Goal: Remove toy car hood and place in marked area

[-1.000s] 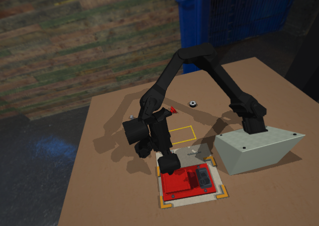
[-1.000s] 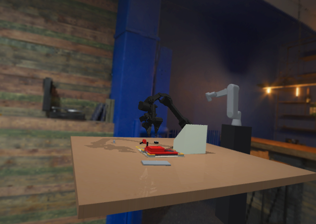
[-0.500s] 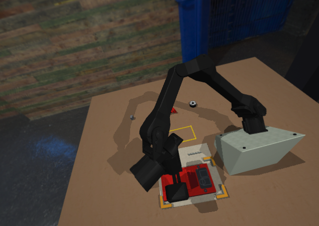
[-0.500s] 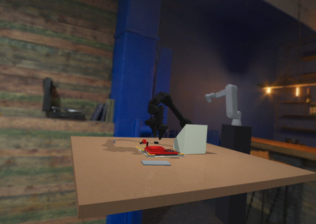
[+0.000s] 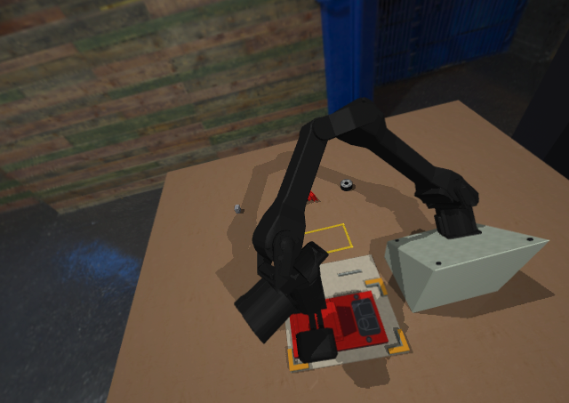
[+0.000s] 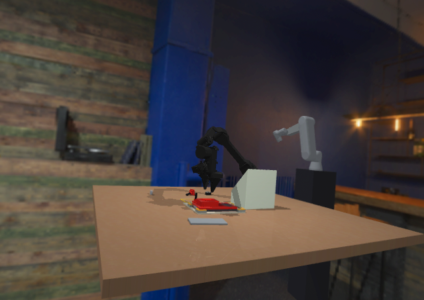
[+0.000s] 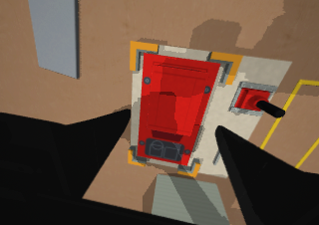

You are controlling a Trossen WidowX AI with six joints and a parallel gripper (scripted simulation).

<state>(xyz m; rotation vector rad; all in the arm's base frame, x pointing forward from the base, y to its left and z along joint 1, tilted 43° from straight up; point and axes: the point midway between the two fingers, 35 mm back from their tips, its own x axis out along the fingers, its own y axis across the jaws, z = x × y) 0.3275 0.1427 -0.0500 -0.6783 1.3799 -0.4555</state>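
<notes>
Right now the hood is 50 mm below my gripper tip. From my gripper tip the other things lie so: grey nut (380 mm to the right, 240 mm ahead, 80 mm below); then small wheel (430 mm to the right, 140 mm behind, 80 mm below).
</notes>
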